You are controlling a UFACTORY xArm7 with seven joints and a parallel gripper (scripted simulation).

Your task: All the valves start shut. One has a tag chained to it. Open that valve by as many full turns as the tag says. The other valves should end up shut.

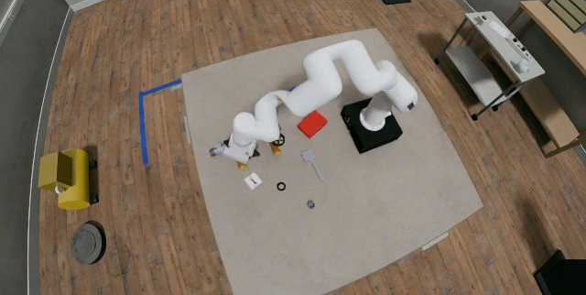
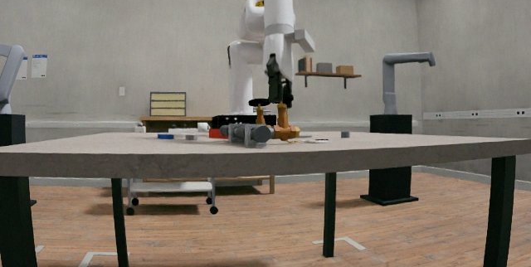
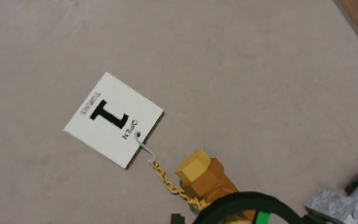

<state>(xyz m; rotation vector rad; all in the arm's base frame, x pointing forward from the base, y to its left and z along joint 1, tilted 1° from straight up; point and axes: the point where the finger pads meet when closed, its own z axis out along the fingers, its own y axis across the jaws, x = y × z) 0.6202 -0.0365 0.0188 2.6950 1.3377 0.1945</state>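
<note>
The white tag lies 1 cm behind my hand, 9 cm to the left of it and 10 cm below it. The rest, counted from my hand: small grey cylinder 21 cm behind, 29 cm to the left, 10 cm below; grey scraper 29 cm behind, 11 cm to the left, 10 cm below; red block 36 cm behind, 6 cm to the right, 9 cm below.
</note>
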